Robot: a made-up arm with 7 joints.
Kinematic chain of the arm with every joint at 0, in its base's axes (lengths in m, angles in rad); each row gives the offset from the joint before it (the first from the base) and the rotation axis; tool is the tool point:
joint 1: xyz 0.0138 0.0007 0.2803 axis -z
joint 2: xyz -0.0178 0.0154 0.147 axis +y
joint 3: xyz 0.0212 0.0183 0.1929 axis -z
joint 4: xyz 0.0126 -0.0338 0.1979 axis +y
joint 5: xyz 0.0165 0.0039 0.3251 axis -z
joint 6: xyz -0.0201 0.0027 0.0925 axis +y
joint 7: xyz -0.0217 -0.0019 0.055 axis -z
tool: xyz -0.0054 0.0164 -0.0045
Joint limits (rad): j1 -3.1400..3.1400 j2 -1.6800..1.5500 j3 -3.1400..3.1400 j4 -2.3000..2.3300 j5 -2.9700..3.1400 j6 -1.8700..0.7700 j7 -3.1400..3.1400
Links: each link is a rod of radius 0.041 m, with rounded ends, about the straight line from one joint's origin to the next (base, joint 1, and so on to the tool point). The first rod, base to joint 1, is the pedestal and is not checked.
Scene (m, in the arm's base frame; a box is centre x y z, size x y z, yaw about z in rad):
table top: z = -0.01
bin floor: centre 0.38 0.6 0 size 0.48 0.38 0.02 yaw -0.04
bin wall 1: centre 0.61 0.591 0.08 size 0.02 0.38 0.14 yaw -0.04
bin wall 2: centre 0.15 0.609 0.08 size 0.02 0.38 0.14 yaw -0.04
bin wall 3: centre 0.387 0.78 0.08 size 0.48 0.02 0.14 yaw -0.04
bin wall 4: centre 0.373 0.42 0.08 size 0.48 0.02 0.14 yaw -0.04
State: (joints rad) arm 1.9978 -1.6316 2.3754 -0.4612 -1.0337 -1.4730 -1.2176
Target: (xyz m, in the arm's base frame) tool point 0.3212 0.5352 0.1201
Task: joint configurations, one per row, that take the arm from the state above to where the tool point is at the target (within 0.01 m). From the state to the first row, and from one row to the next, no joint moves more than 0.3 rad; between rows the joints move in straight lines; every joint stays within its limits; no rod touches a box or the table.
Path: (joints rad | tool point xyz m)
1: 2.0516 -1.6342 2.3831 -0.1817 -1.0725 -1.5487 -1.2287 | 0.5081 0.6203 0.3910
2: 2.1053 -1.6368 2.3907 0.0978 -1.1114 -1.6245 -1.2398 | 0.4760 0.6314 0.3108
3: 2.1591 -1.6394 2.3984 0.3774 -1.1502 -1.7002 -1.2510 | 0.4325 0.6198 0.2349
4: 2.2129 -1.6420 2.4060 0.6569 -1.1891 -1.7760 -1.2621 | 0.3798 0.5868 0.1695
5: 2.2667 -1.6446 2.4137 0.9364 -1.2279 -1.8517 -1.2732 | 0.3212 0.5352 0.1201

